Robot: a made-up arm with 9 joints. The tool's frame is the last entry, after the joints. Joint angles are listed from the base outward.
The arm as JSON. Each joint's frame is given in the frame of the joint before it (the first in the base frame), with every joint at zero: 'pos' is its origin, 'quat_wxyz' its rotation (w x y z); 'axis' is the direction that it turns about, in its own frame. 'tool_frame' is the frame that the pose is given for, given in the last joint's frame.
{
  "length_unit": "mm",
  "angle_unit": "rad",
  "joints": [
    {
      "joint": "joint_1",
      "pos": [
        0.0,
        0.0,
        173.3
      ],
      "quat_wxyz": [
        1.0,
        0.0,
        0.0,
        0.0
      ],
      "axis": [
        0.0,
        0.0,
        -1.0
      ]
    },
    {
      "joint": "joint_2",
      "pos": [
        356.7,
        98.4,
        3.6
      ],
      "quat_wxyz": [
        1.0,
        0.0,
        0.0,
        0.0
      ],
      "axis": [
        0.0,
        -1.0,
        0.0
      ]
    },
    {
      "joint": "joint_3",
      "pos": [
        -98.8,
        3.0,
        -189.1
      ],
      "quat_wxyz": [
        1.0,
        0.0,
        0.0,
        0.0
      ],
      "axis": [
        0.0,
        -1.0,
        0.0
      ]
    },
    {
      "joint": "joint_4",
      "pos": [
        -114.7,
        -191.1,
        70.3
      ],
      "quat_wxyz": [
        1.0,
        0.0,
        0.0,
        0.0
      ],
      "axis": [
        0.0,
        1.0,
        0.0
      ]
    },
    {
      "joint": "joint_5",
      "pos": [
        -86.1,
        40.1,
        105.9
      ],
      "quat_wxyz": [
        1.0,
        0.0,
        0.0,
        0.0
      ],
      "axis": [
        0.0,
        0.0,
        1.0
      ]
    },
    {
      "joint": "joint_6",
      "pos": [
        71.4,
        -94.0,
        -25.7
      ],
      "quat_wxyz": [
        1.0,
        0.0,
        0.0,
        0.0
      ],
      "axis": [
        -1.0,
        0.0,
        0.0
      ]
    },
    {
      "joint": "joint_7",
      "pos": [
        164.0,
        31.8,
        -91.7
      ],
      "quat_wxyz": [
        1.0,
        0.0,
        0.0,
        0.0
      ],
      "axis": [
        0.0,
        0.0,
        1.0
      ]
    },
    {
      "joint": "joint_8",
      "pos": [
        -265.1,
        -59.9,
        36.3
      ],
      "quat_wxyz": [
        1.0,
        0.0,
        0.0,
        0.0
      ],
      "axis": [
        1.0,
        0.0,
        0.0
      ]
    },
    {
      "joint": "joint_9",
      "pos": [
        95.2,
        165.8,
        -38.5
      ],
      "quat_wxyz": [
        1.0,
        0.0,
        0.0,
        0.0
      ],
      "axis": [
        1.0,
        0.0,
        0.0
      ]
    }
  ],
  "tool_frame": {
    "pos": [
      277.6,
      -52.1,
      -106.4
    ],
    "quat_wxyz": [
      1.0,
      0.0,
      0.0,
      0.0
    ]
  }
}
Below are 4 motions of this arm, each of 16 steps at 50 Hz.
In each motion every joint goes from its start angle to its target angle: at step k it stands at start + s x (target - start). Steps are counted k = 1, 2, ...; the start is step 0. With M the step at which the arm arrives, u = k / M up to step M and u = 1 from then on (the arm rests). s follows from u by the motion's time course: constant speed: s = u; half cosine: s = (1 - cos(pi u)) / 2; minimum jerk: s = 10 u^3 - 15 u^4 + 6 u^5.
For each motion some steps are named. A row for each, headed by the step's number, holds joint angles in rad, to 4 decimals.
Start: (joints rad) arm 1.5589 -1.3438 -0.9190 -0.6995 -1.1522 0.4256 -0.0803 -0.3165 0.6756
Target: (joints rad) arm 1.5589 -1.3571 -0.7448 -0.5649 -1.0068 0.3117 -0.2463 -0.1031 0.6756
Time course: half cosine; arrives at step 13
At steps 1, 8, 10, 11, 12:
1: 1.5589 -1.3440 -0.9165 -0.6975 -1.1501 0.4239 -0.0827 -0.3134 0.6756
8: 1.5589 -1.3528 -0.8010 -0.6083 -1.0537 0.3485 -0.1927 -0.1720 0.6756
10: 1.5589 -1.3554 -0.7667 -0.5818 -1.0251 0.3260 -0.2254 -0.1299 0.6756
11: 1.5589 -1.3563 -0.7548 -0.5726 -1.0151 0.3182 -0.2368 -0.1153 0.6756
12: 1.5589 -1.3569 -0.7473 -0.5669 -1.0089 0.3134 -0.2439 -0.1062 0.6756

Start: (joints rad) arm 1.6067 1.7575 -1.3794 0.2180 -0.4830 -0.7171 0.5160 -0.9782 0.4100
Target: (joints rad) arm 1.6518 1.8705 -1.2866 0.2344 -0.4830 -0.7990 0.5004 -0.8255 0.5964
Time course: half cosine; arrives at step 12
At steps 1, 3, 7, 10, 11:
1: 1.6075 1.7594 -1.3778 0.2183 -0.4830 -0.7185 0.5157 -0.9756 0.4132
3: 1.6133 1.7740 -1.3658 0.2204 -0.4830 -0.7291 0.5137 -0.9558 0.4373
7: 1.6351 1.8286 -1.3210 0.2283 -0.4830 -0.7686 0.5062 -0.8821 0.5273
10: 1.6488 1.8629 -1.2928 0.2333 -0.4830 -0.7935 0.5014 -0.8357 0.5839
11: 1.6510 1.8686 -1.2882 0.2341 -0.4830 -0.7976 0.5007 -0.8281 0.5932

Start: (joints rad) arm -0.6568 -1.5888 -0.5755 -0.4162 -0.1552 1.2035 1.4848 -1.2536 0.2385
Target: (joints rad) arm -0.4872 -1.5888 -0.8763 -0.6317 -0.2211 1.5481 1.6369 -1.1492 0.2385
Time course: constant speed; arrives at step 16
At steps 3, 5, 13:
3: -0.6250 -1.5888 -0.6319 -0.4566 -0.1676 1.2681 1.5133 -1.2340 0.2385
5: -0.6038 -1.5888 -0.6695 -0.4835 -0.1758 1.3112 1.5323 -1.2210 0.2385
13: -0.5190 -1.5888 -0.8199 -0.5913 -0.2087 1.4835 1.6084 -1.1688 0.2385

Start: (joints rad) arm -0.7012 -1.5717 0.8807 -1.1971 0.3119 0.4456 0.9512 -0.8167 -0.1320
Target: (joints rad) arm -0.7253 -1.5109 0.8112 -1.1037 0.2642 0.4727 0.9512 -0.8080 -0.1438
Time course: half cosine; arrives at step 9
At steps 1, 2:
1: -0.7019 -1.5699 0.8786 -1.1943 0.3105 0.4464 0.9512 -0.8164 -0.1324
2: -0.7040 -1.5646 0.8726 -1.1862 0.3063 0.4488 0.9512 -0.8157 -0.1334

